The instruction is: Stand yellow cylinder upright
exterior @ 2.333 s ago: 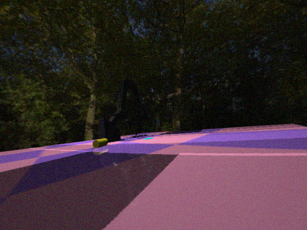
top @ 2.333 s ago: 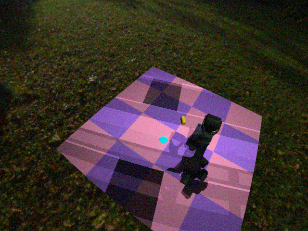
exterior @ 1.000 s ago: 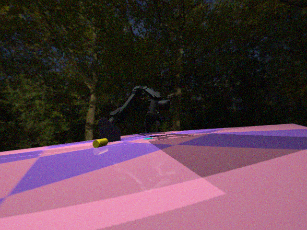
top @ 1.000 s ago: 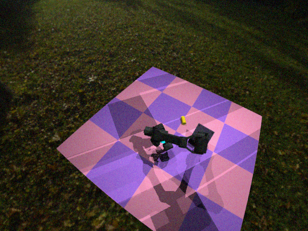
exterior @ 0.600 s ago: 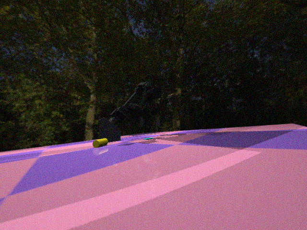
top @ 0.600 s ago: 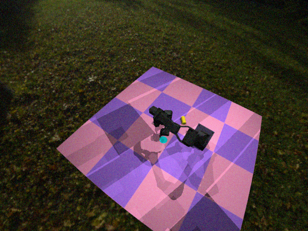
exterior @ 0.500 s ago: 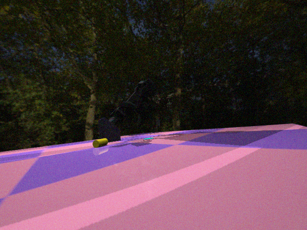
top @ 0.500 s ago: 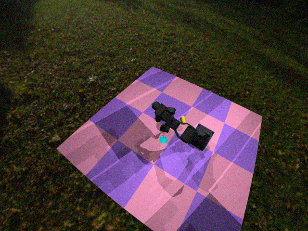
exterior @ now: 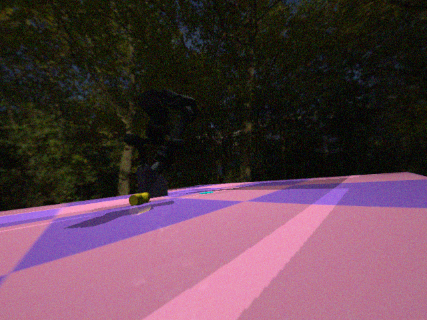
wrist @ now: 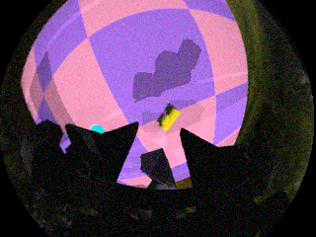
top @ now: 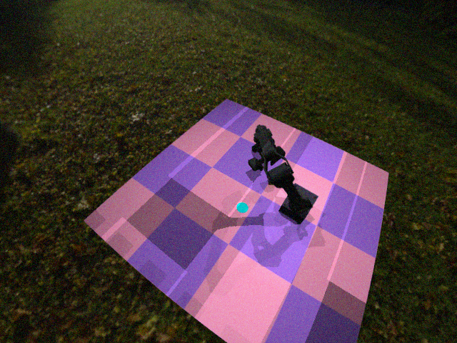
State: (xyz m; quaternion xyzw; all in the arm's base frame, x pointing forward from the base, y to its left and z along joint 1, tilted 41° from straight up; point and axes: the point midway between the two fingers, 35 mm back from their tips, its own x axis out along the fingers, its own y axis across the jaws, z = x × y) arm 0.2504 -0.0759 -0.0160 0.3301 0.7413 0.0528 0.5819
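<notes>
The cylinder is 4 cm behind my gripper tip, 4 cm to the right of it and 10 cm below it. From my gripper tip the other things lie so: cyan circle 1 cm behind, 21 cm to the left, 11 cm below.
</notes>
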